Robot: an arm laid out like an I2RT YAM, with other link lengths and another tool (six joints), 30 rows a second.
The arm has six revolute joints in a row. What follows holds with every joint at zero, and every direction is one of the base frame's. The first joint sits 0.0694 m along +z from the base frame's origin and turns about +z. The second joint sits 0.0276 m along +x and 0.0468 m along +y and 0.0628 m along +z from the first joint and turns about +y. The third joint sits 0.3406 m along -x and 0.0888 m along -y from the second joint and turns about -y. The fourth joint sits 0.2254 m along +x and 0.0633 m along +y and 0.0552 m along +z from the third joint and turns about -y. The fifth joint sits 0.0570 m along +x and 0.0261 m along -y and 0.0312 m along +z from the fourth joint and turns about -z. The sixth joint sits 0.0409 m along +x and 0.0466 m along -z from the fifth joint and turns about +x. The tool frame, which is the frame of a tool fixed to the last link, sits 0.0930 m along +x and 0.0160 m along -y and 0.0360 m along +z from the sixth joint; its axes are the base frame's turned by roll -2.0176, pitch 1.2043 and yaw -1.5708 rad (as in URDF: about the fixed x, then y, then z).
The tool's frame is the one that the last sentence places.
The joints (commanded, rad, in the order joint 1, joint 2, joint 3, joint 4, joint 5, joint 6), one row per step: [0.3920, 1.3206, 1.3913, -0.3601, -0.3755, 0.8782]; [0.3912, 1.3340, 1.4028, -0.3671, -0.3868, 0.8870]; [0.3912, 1.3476, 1.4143, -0.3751, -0.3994, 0.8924]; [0.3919, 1.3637, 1.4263, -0.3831, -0.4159, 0.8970]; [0.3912, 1.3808, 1.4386, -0.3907, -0.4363, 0.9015]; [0.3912, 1.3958, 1.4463, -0.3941, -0.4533, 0.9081]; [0.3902, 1.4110, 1.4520, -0.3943, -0.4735, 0.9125]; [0.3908, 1.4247, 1.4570, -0.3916, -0.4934, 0.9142]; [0.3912, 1.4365, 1.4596, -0.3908, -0.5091, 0.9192]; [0.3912, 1.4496, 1.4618, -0.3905, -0.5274, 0.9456]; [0.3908, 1.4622, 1.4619, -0.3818, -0.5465, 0.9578]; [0.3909, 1.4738, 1.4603, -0.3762, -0.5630, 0.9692]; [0.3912, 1.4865, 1.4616, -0.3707, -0.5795, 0.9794]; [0.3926, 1.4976, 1.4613, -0.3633, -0.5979, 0.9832]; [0.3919, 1.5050, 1.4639, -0.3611, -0.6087, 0.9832]
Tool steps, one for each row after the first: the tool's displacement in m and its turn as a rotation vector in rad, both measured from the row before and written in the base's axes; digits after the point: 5 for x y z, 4 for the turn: [0.00306, 0.00256, -0.00125, 0.0056, 0.0155, 0.0076]; [0.00285, 0.00301, -0.00142, 0.0032, 0.0145, 0.0105]; [0.00323, 0.00402, -0.00204, 0.0031, 0.0163, 0.0151]; [0.00345, 0.00415, -0.00221, 0.0042, 0.0172, 0.0173]; [0.00314, 0.00376, -0.00275, 0.0052, 0.0168, 0.0141]; [0.00329, 0.00390, -0.00299, 0.0054, 0.0148, 0.0166]; [0.00274, 0.00429, -0.00217, 0.0051, 0.0095, 0.0187]; [0.00230, 0.00338, -0.00301, 0.0048, 0.0137, 0.0135]; [0.00231, 0.00342, -0.00452, 0.0169, 0.0326, 0.0087]; [0.00274, 0.00366, -0.00319, 0.0117, 0.0157, 0.0134]; [0.00225, 0.00329, -0.00409, 0.0089, 0.0184, 0.0117]; [0.00254, 0.00349, -0.00334, 0.0088, 0.0160, 0.0123]; [0.00180, 0.00397, -0.00282, 0.0069, 0.0095, 0.0171]; [0.00152, 0.00187, -0.00118, 0.0029, 0.0040, 0.0092]
